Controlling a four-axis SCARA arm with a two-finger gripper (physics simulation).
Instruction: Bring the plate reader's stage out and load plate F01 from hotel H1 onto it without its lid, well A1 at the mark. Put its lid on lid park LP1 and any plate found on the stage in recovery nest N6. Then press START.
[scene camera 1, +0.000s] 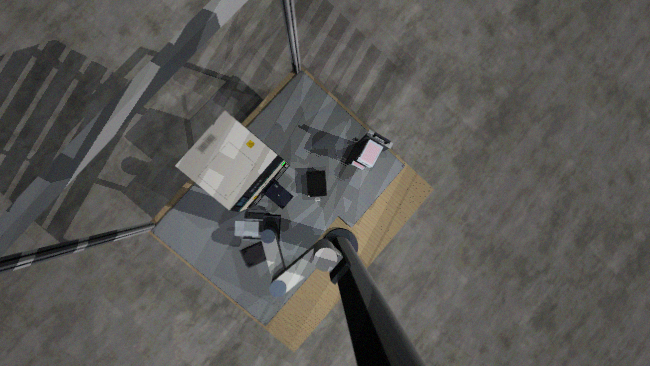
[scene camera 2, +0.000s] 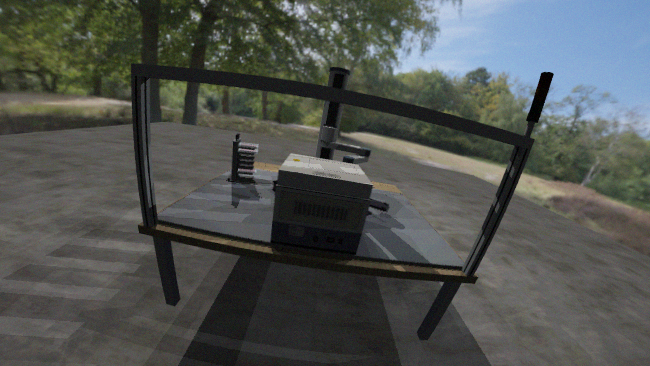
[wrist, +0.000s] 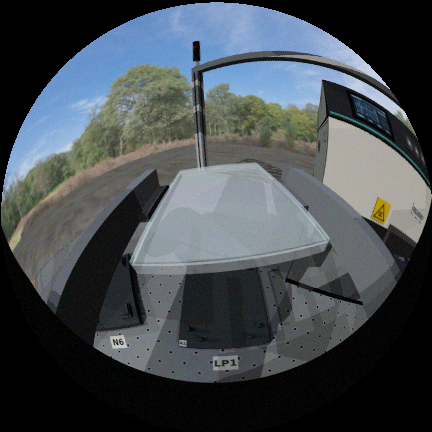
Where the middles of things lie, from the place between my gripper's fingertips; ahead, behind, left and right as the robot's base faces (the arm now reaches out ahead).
Scene:
Right now my hand is 480 mm short of the frame post (scene camera 2: 140, 80), 950 mm to the left of it and 100 mm below it.

